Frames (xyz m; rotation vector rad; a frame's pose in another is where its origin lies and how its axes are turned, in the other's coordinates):
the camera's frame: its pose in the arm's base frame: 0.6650 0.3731 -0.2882 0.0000 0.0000 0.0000
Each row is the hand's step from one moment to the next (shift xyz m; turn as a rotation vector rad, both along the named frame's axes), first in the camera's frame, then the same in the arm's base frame.
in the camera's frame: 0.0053 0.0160 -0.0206 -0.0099 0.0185 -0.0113
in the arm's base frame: 0.0053 0.0160 -0.0206 -0.0099 0.0185 -0.0113
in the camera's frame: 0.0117 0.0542 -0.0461 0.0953 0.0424 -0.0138
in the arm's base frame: 0.0117 0.0542 -0.0461 0.0953 0.0424 -0.0138
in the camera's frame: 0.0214 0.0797 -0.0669 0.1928 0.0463 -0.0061
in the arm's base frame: 0.0214 0.0797 -0.0669 0.1928 0.0463 -0.0061
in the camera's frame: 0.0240 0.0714 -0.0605 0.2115 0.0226 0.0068
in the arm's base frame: 0.0240 0.0714 -0.0605 0.2115 0.0226 0.0068
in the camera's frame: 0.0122 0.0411 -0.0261 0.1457 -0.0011 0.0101
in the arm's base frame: 0.0122 0.0411 -0.0261 0.1457 -0.0011 0.0101
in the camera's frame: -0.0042 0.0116 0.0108 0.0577 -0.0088 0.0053
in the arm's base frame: -0.0042 0.0116 0.0108 0.0577 -0.0088 0.0053
